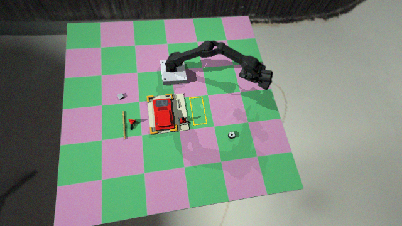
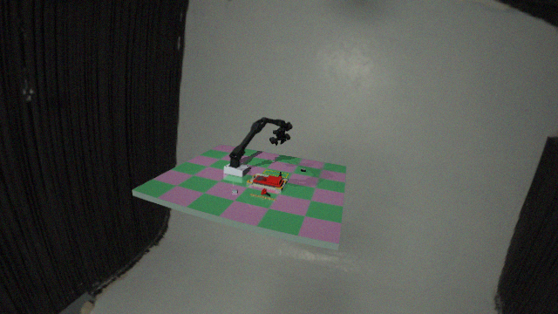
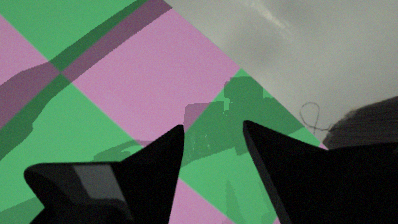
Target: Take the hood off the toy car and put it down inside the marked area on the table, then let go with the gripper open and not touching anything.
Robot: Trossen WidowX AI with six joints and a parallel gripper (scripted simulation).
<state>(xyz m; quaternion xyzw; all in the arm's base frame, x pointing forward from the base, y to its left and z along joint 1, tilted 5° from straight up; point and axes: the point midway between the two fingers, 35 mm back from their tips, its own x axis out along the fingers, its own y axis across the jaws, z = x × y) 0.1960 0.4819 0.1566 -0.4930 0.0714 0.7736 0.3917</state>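
Now: the red hood 580 mm to the right of my gripper tip, 160 mm ahead of it and 90 mm below it. Round my gripper tip: wooden stick 810 mm to the right, 160 mm ahead, 130 mm below.
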